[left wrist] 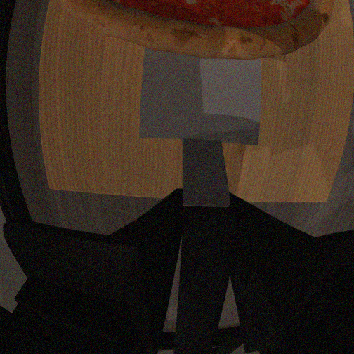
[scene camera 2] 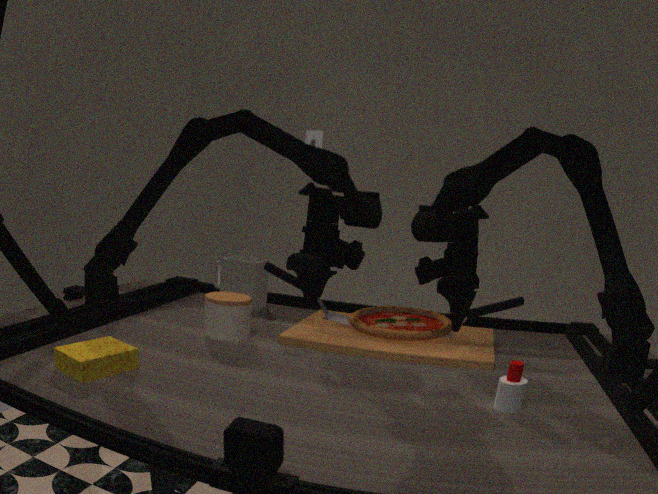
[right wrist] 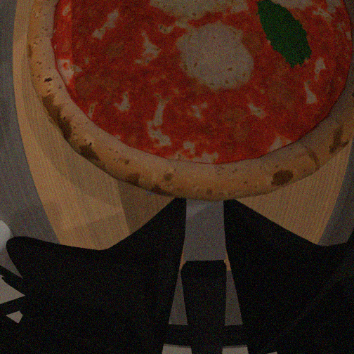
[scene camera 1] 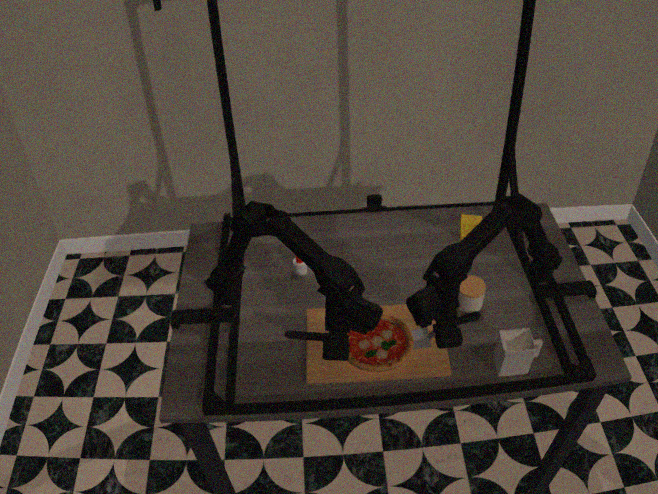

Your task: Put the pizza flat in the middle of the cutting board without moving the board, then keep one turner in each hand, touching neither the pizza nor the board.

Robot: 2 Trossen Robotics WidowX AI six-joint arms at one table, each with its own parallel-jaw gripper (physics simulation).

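Observation:
The pizza (scene camera 1: 380,348) (scene camera 2: 401,322) (left wrist: 200,37) (right wrist: 210,125) is face up and nearly level, over about the middle of the wooden cutting board (scene camera 1: 430,366) (scene camera 2: 329,342) (left wrist: 90,115) (right wrist: 85,195). My left gripper (scene camera 1: 448,341) (scene camera 2: 313,298) (left wrist: 200,197) is shut on a turner (scene camera 1: 469,317) (scene camera 2: 281,275) (left wrist: 200,95), whose blade's far edge meets or passes under the crust. My right gripper (scene camera 1: 335,355) (scene camera 2: 458,323) (right wrist: 203,203) is shut on the other turner (scene camera 1: 305,335) (scene camera 2: 496,307) (right wrist: 205,230); its blade is hidden under the pizza. Whether the pizza's underside rests on the board is hidden.
A lidded jar (scene camera 1: 471,295) (scene camera 2: 227,319) and a clear pitcher (scene camera 1: 515,353) (scene camera 2: 244,279) stand on the left turner's side. A yellow sponge (scene camera 1: 470,225) (scene camera 2: 95,358) and a white bottle with a red cap (scene camera 1: 300,267) (scene camera 2: 511,393) stand elsewhere on the table.

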